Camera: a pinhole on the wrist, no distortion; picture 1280 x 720 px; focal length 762.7 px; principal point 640.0 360.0 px. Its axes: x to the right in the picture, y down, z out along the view. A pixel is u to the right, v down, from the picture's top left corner.
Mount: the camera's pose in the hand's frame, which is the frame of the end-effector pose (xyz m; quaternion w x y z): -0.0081 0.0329 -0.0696 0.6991 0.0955 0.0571 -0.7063
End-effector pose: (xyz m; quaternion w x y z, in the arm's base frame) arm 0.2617 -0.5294 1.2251 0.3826 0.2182 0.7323 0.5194
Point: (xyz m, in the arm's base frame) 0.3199 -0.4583 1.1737
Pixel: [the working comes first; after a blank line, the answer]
In the camera's frame: 0.0219 0.0503 0.1726

736.8 582.2
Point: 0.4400 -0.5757 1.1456
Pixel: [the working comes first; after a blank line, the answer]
In the camera's frame: 0.0927 -0.0950 0.2263

952.3 39.9
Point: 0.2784 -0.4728 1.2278
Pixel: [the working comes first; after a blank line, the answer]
In the camera's frame: -0.0143 0.0438 0.1133

543.9 654.8
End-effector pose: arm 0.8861 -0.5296 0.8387 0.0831 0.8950 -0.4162 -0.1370
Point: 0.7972 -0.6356 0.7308
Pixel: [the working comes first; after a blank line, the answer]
In the camera's frame: -0.1131 0.0633 0.1804

162.1 627.5
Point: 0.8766 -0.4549 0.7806
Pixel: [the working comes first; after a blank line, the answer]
In the camera's frame: 0.0603 -0.0368 0.1436

960.6 164.6
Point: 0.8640 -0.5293 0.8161
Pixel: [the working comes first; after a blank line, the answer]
In the camera's frame: 0.0015 0.0038 0.1006

651.4 388.7
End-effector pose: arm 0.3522 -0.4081 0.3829 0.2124 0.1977 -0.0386 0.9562
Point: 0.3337 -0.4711 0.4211
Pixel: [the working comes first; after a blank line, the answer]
In the camera's frame: -0.0549 0.0191 0.0976

210.9 509.3
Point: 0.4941 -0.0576 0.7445
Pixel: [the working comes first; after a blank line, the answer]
In the camera's frame: 0.3112 0.1970 0.4658

1149.5 682.6
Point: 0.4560 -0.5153 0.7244
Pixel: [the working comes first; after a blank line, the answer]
In the camera's frame: -0.1176 0.0373 0.4211

427.1 427.6
